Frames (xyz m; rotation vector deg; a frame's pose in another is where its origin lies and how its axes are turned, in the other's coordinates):
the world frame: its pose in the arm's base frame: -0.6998 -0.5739 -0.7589 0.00 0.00 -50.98
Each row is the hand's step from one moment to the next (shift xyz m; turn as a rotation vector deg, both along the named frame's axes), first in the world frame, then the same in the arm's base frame.
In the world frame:
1: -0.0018 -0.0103 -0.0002 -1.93 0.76 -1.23
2: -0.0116 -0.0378 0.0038 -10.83 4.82 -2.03
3: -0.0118 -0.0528 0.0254 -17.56 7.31 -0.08
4: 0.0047 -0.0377 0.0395 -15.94 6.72 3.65
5: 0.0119 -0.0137 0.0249 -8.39 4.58 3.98
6: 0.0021 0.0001 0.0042 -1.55 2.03 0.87
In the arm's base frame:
1: -0.0091 -0.0051 -0.0002 -0.62 1.98 -1.23
2: -0.0367 -0.0148 0.0038 -3.07 11.45 -2.03
3: -0.0485 -0.0241 0.0254 -5.38 18.25 -0.08
4: -0.0263 -0.0274 0.0395 -4.81 16.62 3.65
5: -0.0032 -0.0179 0.0249 -1.72 9.40 3.98
6: 0.0014 -0.0016 0.0042 0.60 2.48 0.87

